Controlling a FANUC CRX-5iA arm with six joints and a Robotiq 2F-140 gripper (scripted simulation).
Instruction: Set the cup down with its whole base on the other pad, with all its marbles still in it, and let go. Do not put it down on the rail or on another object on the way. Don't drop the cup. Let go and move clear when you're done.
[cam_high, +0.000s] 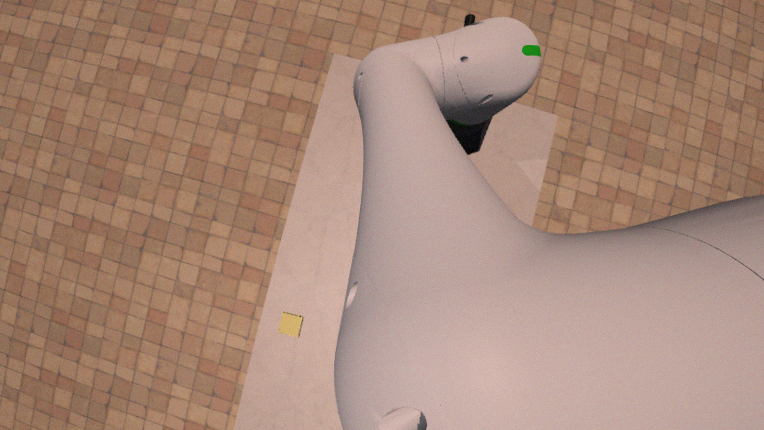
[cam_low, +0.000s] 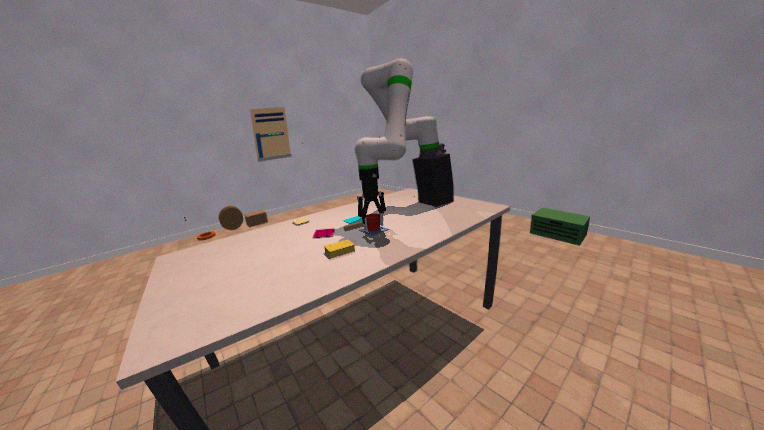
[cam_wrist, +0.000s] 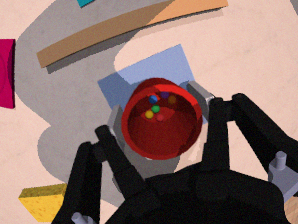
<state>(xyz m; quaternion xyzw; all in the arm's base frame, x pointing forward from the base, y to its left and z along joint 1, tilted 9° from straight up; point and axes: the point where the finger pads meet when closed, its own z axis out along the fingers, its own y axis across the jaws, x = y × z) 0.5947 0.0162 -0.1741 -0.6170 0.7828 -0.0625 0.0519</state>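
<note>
The red cup lies 20 mm below my hand. The rest, counted from my hand: wooden rail (100 mm to the right, 40 mm below, 20 mm behind); teal pad (190 mm to the right, 50 mm below, 50 mm behind); purple marble (20 mm below, 10 mm to the right, 10 mm behind).
</note>
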